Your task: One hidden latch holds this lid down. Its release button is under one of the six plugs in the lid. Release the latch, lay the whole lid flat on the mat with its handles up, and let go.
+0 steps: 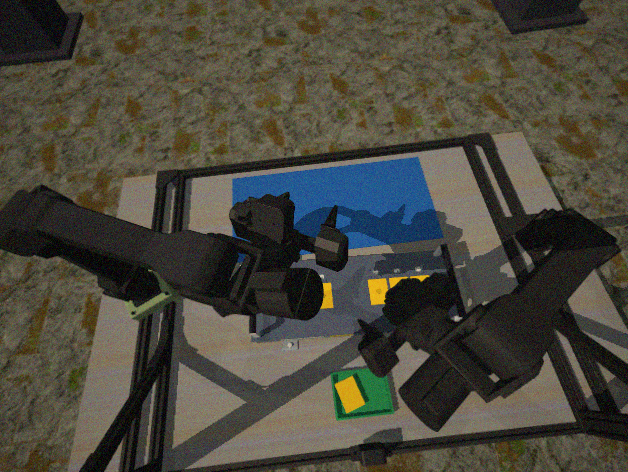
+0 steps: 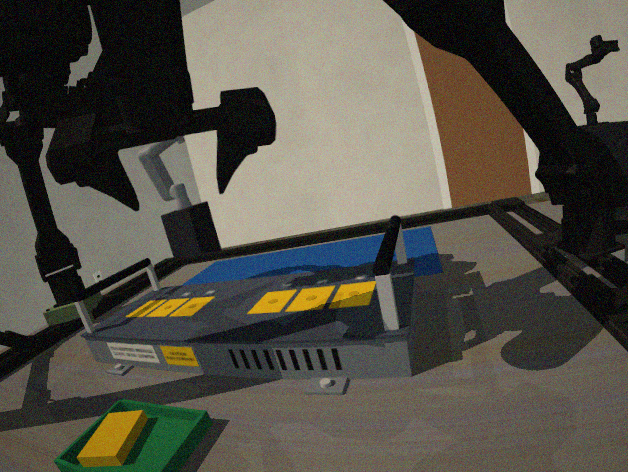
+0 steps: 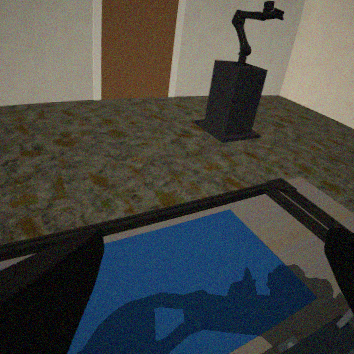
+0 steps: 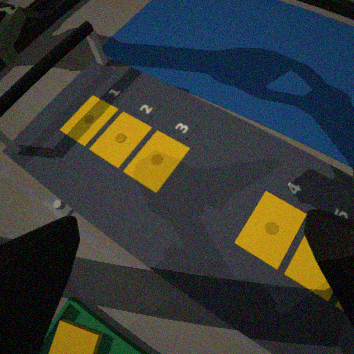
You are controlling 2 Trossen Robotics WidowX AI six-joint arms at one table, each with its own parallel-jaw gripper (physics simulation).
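Frame: origin at the left arm's base, x ahead, y left, z up, level; centimetres.
Where they show: left gripper, fingertip midpoint: (image 1: 311,200) (image 3: 215,239); right gripper, fingertip midpoint: (image 1: 376,305) (image 2: 178,199) (image 4: 193,225); left arm's base, origin of the base link: (image 1: 144,289) (image 2: 71,299); right arm's base, origin of the base link: (image 1: 533,241) (image 2: 589,247).
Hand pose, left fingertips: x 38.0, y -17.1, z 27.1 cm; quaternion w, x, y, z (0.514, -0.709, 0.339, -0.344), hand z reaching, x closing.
Things, the pixels of their centre, and the offset from my left fingertips. "spot": a spot on its surface instead. Level surfaces: height alone.
- dark grey lid, surface spot: (image 4: 210,167) (image 2: 229,297) spot: dx +1.7, dy -8.6, dz -27.5 cm
- black handle, surface spot: (image 4: 45,67) (image 2: 120,275) spot: dx -16.0, dy -0.4, dz -21.9 cm
- blue mat, its level: dz -32.2 cm
- green tray, body centre: (image 2: 132,443) (image 1: 361,392) dx -8.3, dy -29.0, dz -31.5 cm
- box with a loose yellow block, body centre: (image 2: 114,437) (image 1: 349,394) dx -10.5, dy -27.9, dz -31.3 cm
- screwed tab, surface spot: (image 1: 290,345) spot: dx -16.0, dy -12.5, dz -31.6 cm
The dark grey lid (image 1: 350,304) (image 2: 228,304) (image 4: 210,167) lies flat on its box, with one black handle (image 2: 116,276) (image 4: 45,67) at the left end and another (image 1: 453,281) (image 2: 388,248) at the right. Yellow plugs (image 1: 377,291) (image 2: 273,302) (image 4: 156,167) sit flush in it, with numbers behind them. The blue mat (image 1: 329,182) (image 2: 314,253) (image 3: 165,260) (image 4: 200,25) lies behind the box. My left gripper (image 1: 310,201) (image 3: 215,239) is open and empty, high over the mat's left part. My right gripper (image 1: 375,304) (image 2: 177,200) (image 4: 193,225) is open and empty above the lid.
A green tray (image 1: 362,417) (image 2: 203,421) stands in front of the box with a loose yellow block (image 1: 350,394) (image 2: 112,437) (image 4: 75,340) in it. A screwed tab (image 1: 290,345) sticks out at the box's front. A black frame (image 1: 324,157) surrounds the work area. A pale green bracket (image 1: 152,301) is at the left rail.
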